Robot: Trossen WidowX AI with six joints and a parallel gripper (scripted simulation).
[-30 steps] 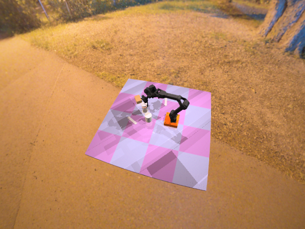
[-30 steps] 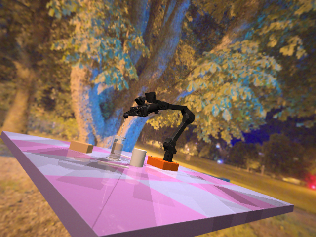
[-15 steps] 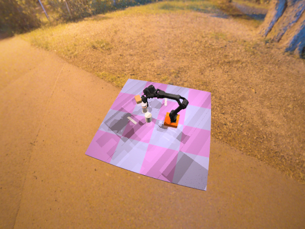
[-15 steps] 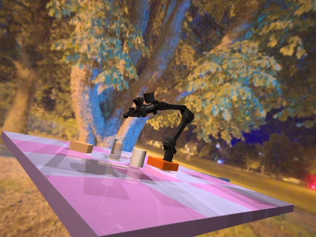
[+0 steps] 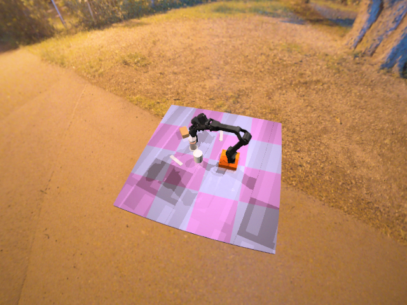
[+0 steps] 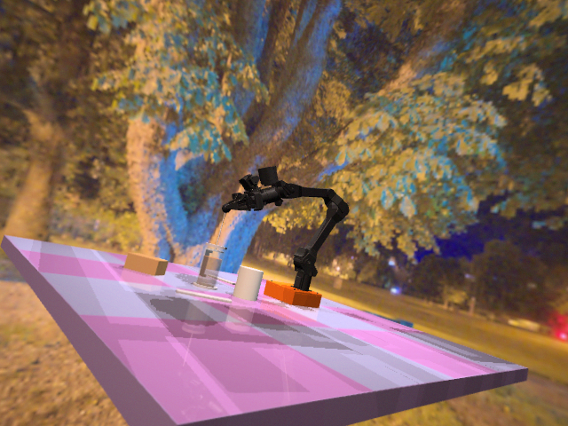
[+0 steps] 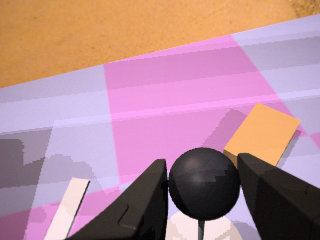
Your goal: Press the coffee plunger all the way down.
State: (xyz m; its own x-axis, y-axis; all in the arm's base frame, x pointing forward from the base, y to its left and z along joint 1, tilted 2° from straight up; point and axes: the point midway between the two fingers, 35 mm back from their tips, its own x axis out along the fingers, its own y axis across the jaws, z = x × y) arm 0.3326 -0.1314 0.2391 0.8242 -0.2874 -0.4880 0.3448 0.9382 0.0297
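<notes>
My gripper tip is 10 mm past the glass coffee press, 10 mm to the left of it and 140 mm above it. Round my gripper tip: tan block: 120 mm ahead, 170 mm to the right, 250 mm below.
</notes>
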